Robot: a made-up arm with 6 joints. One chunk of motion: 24 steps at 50 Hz.
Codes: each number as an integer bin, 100 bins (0 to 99) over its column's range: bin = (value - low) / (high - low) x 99, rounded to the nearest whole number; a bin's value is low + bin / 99 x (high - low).
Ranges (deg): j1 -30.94..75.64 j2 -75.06..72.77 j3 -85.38..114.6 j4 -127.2..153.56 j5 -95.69..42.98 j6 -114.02..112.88
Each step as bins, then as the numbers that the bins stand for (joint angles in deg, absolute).
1 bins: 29 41 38 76 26 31
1 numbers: 0.28 -13.84 -8.62 88.33 -59.27 -42.97
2 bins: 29 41 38 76 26 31
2 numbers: 0.28 -13.84 -8.62 88.33 -59.27 -42.97
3 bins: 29 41 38 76 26 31
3 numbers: 0.28 -13.84 -8.62 88.33 -59.27 -42.97
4 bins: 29 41 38 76 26 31
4 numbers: 0.28 -13.84 -8.62 88.33 -59.27 -42.97
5 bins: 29 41 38 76 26 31
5 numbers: 0.28 -13.84 -8.62 88.33 -59.27 -42.97
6 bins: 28 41 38 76 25 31
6 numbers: -0.80 -13.84 -8.62 88.33 -60.67 -42.97
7 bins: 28 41 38 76 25 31
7 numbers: -0.80 -13.84 -8.62 88.33 -60.67 -42.97
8 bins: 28 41 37 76 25 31
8 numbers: -0.80 -13.84 -10.64 88.33 -60.67 -42.97
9 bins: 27 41 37 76 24 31
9 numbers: -1.87 -13.84 -10.64 88.33 -62.07 -42.97
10 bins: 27 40 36 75 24 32
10 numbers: -1.87 -15.33 -12.66 85.50 -62.07 -40.68
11 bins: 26 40 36 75 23 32
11 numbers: -2.95 -15.33 -12.66 85.50 -63.47 -40.68
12 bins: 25 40 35 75 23 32
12 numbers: -4.03 -15.33 -14.68 85.50 -63.47 -40.68
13 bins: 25 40 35 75 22 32
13 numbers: -4.03 -15.33 -14.68 85.50 -64.87 -40.68
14 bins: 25 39 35 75 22 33
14 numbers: -4.03 -16.82 -14.68 85.50 -64.87 -38.39
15 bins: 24 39 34 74 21 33
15 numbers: -5.10 -16.82 -16.70 82.66 -66.28 -38.39
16 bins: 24 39 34 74 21 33
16 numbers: -5.10 -16.82 -16.70 82.66 -66.28 -38.39
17 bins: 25 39 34 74 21 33
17 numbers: -4.03 -16.82 -16.70 82.66 -66.28 -38.39
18 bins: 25 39 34 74 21 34
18 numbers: -4.03 -16.82 -16.70 82.66 -66.28 -36.09
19 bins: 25 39 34 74 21 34
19 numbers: -4.03 -16.82 -16.70 82.66 -66.28 -36.09
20 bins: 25 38 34 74 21 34
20 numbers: -4.03 -18.32 -16.70 82.66 -66.28 -36.09
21 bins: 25 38 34 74 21 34
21 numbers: -4.03 -18.32 -16.70 82.66 -66.28 -36.09
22 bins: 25 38 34 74 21 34
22 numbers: -4.03 -18.32 -16.70 82.66 -66.28 -36.09
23 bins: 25 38 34 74 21 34
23 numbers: -4.03 -18.32 -16.70 82.66 -66.28 -36.09
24 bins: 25 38 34 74 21 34
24 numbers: -4.03 -18.32 -16.70 82.66 -66.28 -36.09
